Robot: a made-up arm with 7 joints. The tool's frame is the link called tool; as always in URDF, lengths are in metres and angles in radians. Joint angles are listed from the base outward.
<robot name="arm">
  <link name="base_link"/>
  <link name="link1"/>
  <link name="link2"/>
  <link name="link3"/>
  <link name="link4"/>
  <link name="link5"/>
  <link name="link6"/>
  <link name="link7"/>
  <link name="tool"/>
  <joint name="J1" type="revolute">
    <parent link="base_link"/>
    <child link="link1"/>
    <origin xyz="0 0.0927 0" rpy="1.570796 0 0"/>
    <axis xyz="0 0 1"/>
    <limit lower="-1.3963" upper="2"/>
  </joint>
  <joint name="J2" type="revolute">
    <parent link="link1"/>
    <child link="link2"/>
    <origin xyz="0 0 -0.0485" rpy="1.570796 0 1.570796"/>
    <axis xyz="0 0 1"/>
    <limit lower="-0.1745" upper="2"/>
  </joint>
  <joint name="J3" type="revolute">
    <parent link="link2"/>
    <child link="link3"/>
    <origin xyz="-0.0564 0 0" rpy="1.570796 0 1.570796"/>
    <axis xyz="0 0 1"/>
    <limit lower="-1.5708" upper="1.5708"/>
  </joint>
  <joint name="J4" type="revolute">
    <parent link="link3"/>
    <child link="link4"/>
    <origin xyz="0 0 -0.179" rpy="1.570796 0 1.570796"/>
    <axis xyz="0 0 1"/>
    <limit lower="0" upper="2.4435"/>
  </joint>
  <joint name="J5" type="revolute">
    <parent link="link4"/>
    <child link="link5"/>
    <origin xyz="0 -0.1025 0" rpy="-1.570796 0 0"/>
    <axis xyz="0 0 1"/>
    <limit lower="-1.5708" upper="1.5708"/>
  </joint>
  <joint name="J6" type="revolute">
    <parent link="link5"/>
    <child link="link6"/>
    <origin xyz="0 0 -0.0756" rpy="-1.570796 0 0"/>
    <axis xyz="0 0 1"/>
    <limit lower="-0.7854" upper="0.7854"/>
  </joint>
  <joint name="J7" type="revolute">
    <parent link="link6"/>
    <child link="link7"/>
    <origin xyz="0 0 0" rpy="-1.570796 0 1.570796"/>
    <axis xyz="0 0 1"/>
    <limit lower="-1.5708" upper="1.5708"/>
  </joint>
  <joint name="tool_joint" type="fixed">
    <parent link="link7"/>
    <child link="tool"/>
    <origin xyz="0 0 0" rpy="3.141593 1.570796 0"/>
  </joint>
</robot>
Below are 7 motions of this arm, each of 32 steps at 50 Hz.
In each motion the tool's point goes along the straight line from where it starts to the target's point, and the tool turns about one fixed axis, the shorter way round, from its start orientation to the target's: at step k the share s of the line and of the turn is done. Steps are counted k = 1, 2, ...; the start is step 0. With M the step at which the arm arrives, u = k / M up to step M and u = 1 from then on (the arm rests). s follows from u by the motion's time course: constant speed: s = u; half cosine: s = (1 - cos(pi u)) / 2; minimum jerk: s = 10 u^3 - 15 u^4 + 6 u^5.
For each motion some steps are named. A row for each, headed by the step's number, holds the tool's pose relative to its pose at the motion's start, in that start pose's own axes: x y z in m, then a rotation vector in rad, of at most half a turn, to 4 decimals.
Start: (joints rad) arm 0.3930 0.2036 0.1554 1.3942 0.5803 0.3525 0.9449
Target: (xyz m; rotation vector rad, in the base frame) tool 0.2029 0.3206 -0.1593 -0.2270 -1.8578 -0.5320
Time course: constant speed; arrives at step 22
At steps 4, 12, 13, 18, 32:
4: 0.0089 0.0018 0.0186 0.0596 0.0046 -0.1232
12: 0.0267 0.0055 0.0557 0.1788 0.0139 -0.3696
13: 0.0289 0.0059 0.0603 0.1937 0.0151 -0.4004
18: 0.0400 0.0082 0.0835 0.2682 0.0209 -0.5545
32: 0.0489 0.0101 0.1021 0.3278 0.0256 -0.6777

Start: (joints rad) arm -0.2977 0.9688 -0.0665 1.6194 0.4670 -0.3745 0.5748
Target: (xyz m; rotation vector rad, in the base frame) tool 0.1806 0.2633 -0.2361 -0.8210 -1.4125 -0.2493
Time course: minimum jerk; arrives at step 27
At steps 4, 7, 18, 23, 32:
4: -0.0007 -0.0005 -0.0022 0.0024 -0.0075 0.0194
7: -0.0033 -0.0020 -0.0099 0.0107 -0.0330 0.0858
18: -0.0226 -0.0139 -0.0688 0.0744 -0.2294 0.5975
23: -0.0279 -0.0171 -0.0849 0.0917 -0.2829 0.7368
32: -0.0286 -0.0176 -0.0871 0.0941 -0.2903 0.7562

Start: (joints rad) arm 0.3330 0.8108 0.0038 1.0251 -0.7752 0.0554 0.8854
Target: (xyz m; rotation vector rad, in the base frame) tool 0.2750 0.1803 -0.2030 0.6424 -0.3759 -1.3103
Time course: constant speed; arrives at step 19
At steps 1, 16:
1: 0.0107 -0.0029 -0.0010 0.0033 -0.0010 -0.0131
16: 0.1706 -0.0467 -0.0155 0.0528 -0.0167 -0.2093

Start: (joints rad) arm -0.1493 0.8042 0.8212 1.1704 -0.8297 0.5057 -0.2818
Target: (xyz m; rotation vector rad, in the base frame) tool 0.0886 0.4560 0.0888 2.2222 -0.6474 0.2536
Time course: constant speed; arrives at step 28
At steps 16, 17, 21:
16: 0.0155 0.1205 -0.0491 0.2356 -0.0127 0.1735
17: 0.0165 0.1280 -0.0522 0.2503 -0.0135 0.1843
21: 0.0204 0.1582 -0.0645 0.3092 -0.0167 0.2277

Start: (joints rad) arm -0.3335 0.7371 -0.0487 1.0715 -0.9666 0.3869 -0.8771
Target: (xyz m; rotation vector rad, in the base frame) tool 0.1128 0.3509 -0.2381 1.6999 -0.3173 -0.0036
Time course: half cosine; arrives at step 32
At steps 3, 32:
3: 0.0000 0.0008 -0.0011 -0.0051 0.0213 0.0095
32: -0.0020 0.0353 -0.0503 -0.2351 0.9893 0.4426

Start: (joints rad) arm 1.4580 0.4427 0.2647 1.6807 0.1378 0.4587 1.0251
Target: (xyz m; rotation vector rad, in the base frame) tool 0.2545 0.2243 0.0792 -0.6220 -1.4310 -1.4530
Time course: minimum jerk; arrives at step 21
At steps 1, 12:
1: -0.0001 -0.0001 0.0000 -0.0009 0.0004 0.0006
12: -0.0456 -0.0489 -0.0085 -0.5386 0.2616 0.3721

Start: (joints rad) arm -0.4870 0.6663 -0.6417 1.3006 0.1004 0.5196 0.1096
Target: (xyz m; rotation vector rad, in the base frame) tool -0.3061 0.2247 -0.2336 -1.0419 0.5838 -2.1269
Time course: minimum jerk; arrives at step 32
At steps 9, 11, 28, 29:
9: -0.0277 -0.0301 0.0116 -0.1455 0.0171 -0.1981
11: -0.0448 -0.0488 0.0189 -0.2358 0.0277 -0.3210
28: -0.1956 -0.2131 0.0823 -1.0286 0.1211 -1.4005
29: -0.1973 -0.2150 0.0830 -1.0379 0.1222 -1.4132

